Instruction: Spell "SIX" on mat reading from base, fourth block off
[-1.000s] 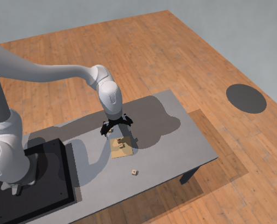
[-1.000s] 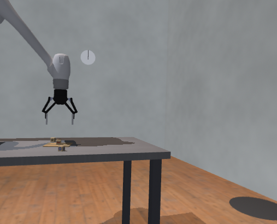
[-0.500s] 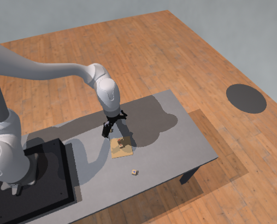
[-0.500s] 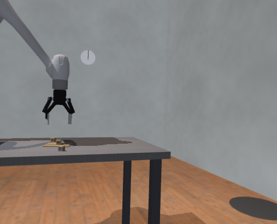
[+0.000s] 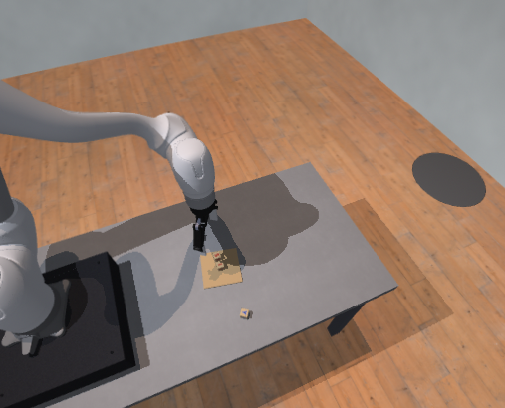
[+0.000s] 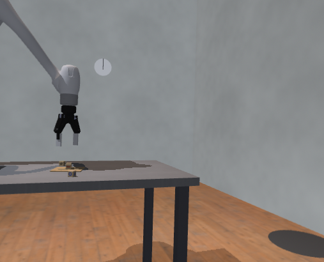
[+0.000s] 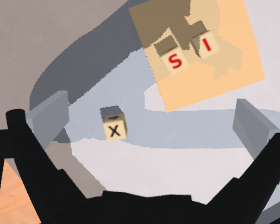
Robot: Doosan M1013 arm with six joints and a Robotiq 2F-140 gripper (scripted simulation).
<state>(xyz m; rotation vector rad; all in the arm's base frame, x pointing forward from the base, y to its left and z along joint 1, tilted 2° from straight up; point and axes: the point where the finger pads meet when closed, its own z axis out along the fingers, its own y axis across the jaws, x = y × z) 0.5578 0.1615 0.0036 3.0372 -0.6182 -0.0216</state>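
My hand is 110 mm above the block, 60 mm to the right of it and 40 mm past it. Round my hand: tan mat: 120 mm below, 70 mm to the right, 20 mm ahead.
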